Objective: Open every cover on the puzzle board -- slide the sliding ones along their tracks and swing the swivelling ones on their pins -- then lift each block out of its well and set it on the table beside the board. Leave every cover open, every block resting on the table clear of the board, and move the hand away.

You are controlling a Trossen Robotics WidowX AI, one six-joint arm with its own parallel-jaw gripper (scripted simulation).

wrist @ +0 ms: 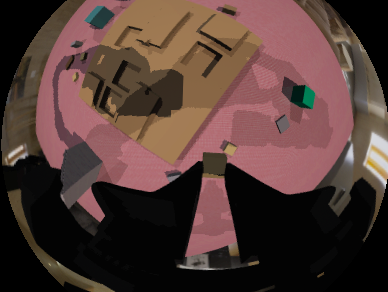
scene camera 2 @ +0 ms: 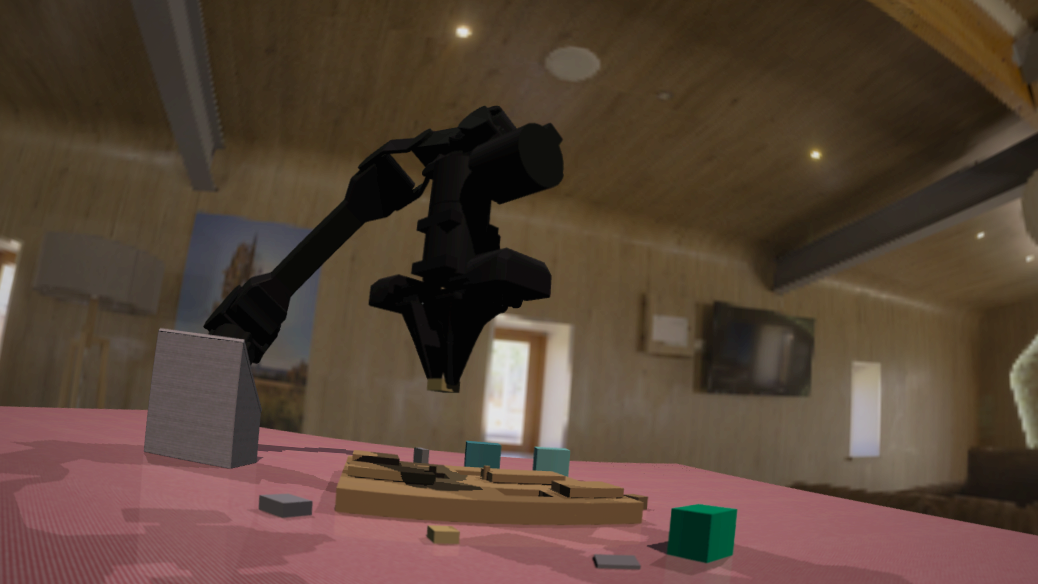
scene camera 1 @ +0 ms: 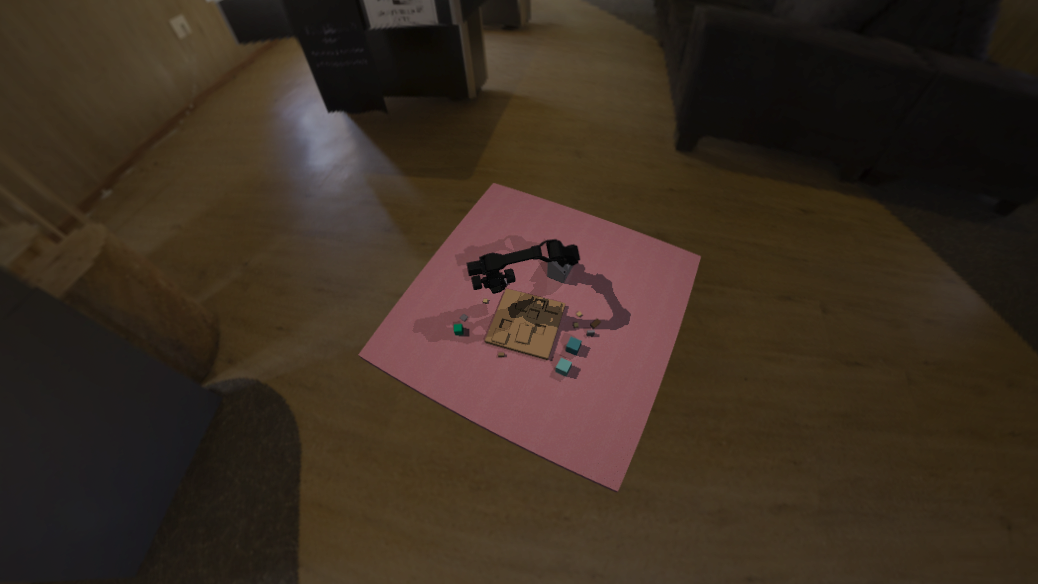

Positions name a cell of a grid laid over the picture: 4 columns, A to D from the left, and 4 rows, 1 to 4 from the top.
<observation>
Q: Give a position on a puzzle board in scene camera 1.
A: At C3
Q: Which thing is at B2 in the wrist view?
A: A puzzle board.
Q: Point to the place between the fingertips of the gripper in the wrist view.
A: At C3
</observation>
